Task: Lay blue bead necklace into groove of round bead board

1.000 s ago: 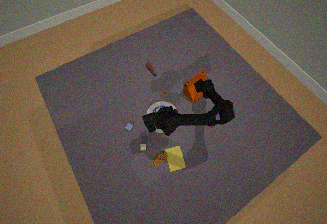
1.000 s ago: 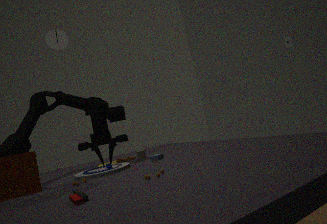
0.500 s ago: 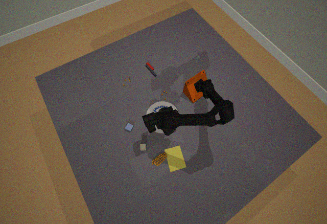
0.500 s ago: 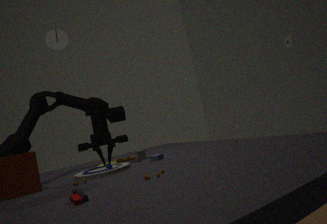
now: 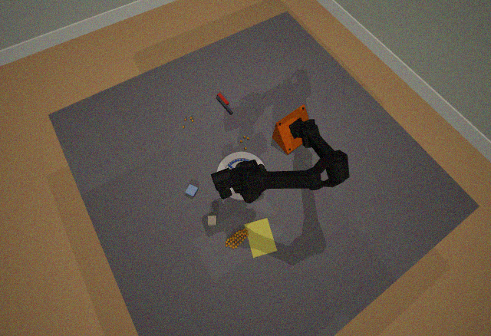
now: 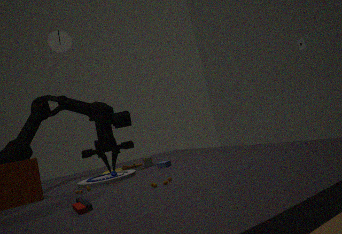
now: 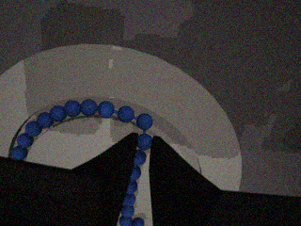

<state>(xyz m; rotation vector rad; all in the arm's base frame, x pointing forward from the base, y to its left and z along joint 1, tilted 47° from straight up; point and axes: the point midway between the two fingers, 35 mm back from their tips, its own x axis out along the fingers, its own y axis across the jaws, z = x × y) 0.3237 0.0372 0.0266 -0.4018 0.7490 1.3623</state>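
Now: the round white bead board 40 mm to the right of my gripper tip, 30 mm behind it and 10 mm below it. From my gripper tip the other things lie so: cream cube 160 mm ahead, 30 mm to the left; then yellow sheet 180 mm to the left, 60 mm ahead, 10 mm below; then light blue cube 160 mm ahead, 110 mm to the right, 10 mm below.
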